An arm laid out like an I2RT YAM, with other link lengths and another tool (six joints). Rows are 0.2 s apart.
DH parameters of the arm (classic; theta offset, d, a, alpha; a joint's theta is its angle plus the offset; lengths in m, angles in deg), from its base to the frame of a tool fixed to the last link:
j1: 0 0.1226 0.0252 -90
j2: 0 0 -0.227 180
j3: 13.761 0 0.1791 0
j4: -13.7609 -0.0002 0.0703 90
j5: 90 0.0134 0 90
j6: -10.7 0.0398 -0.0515 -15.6
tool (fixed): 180 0.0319 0 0
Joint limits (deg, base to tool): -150..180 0..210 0..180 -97..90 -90..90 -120..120
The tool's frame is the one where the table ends.
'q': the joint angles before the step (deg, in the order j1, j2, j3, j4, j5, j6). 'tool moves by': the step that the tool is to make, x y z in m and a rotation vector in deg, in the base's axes. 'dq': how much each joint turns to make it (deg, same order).
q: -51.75 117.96 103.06 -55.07 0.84 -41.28
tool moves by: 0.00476 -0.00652 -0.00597 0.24 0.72 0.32
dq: 0.07 2.87 2.76 -0.53 0.31 -0.38
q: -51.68 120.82 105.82 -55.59 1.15 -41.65
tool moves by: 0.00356 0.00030 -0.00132 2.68 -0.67 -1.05
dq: -0.09 1.78 2.13 -2.05 -1.77 1.61
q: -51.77 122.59 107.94 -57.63 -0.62 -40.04
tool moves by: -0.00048 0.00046 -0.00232 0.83 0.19 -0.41
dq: -0.13 0.37 -0.24 -0.16 -0.26 0.38
